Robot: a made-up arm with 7 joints.
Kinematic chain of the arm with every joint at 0, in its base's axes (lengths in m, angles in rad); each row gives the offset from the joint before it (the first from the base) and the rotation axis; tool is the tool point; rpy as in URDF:
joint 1: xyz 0 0 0.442 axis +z
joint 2: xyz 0 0 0 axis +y
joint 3: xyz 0 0 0.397 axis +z
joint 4: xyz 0.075 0 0 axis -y
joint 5: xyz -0.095 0 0.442 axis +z
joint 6: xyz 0 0 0 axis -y
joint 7: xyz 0.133 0 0 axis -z
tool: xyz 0 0 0 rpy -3.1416 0 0
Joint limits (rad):
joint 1: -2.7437..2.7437
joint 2: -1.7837..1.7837
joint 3: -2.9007..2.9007
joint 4: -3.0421..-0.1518
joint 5: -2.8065..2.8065
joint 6: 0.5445..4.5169
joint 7: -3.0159..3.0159
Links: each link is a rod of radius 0.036 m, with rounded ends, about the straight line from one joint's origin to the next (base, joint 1, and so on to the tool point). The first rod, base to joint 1, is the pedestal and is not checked.
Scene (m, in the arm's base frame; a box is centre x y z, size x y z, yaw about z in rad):
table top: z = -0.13
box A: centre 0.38 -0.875 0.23 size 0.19 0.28 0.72 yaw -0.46
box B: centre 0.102 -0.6 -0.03 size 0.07 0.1 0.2 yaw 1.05
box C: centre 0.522 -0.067 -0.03 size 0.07 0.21 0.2 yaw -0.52
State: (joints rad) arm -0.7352 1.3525 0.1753 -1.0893 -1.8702 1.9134 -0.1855
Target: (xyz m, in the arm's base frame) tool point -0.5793 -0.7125 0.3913
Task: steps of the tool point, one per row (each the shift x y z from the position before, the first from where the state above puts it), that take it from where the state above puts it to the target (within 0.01 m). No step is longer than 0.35 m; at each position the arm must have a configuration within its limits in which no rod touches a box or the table.
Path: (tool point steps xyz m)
1: 0.0148 -0.0875 0.2099
2: -0.0270 -0.0479 0.2335
3: -0.0780 -0.0060 0.2364
4: -0.1326 0.0330 0.2153
5: -0.1834 0.0638 0.1708
6: -0.0628 -0.1623 -0.1167
7: -0.1465 -0.1350 -0.1409
8: -0.2110 -0.0680 -0.1592
9: -0.2385 0.0257 -0.1710
10: -0.2200 0.1263 -0.1757

